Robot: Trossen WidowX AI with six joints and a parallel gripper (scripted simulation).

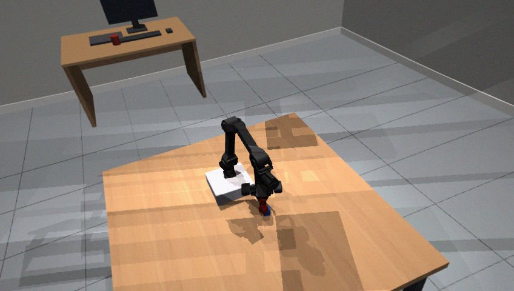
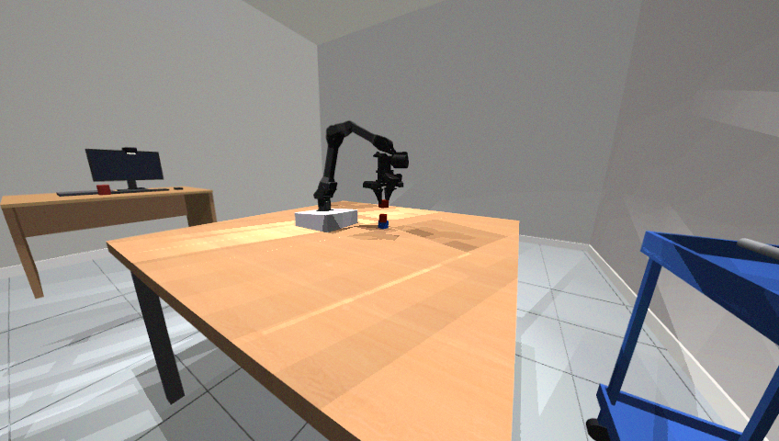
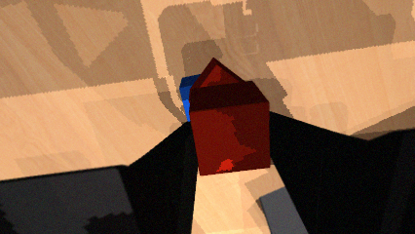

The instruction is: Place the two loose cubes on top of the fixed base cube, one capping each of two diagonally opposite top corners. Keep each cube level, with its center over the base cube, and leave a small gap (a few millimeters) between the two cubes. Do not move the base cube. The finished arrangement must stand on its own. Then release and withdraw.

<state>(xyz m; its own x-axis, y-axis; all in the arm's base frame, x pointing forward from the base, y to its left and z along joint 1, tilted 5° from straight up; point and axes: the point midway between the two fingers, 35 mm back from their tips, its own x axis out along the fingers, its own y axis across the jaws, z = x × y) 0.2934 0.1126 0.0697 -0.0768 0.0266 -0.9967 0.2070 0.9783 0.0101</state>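
Right now my gripper tip is 2 cm past the blue base cube, 2 cm to the right of it and 10 cm above it. Also, from my gripper tip: red cube (right at my gripper tip).
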